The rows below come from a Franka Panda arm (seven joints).
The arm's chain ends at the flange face. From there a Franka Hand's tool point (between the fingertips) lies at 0.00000 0.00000 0.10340 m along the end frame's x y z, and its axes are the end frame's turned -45 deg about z.
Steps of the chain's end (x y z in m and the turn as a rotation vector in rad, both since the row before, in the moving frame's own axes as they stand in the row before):
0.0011, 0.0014, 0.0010, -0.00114, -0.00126, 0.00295
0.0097, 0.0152, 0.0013, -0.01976, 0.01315, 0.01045
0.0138, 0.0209, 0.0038, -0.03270, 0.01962, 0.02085
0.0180, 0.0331, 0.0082, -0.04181, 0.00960, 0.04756
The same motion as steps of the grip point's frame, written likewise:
-0.0004, 0.0018, 0.0010, 0.00008, -0.00170, 0.00295
-0.0044, 0.0200, 0.0013, -0.02327, -0.00467, 0.01045
-0.0060, 0.0284, 0.0037, -0.03700, -0.00925, 0.02085
-0.0131, 0.0398, 0.0081, -0.03635, -0.02278, 0.04756

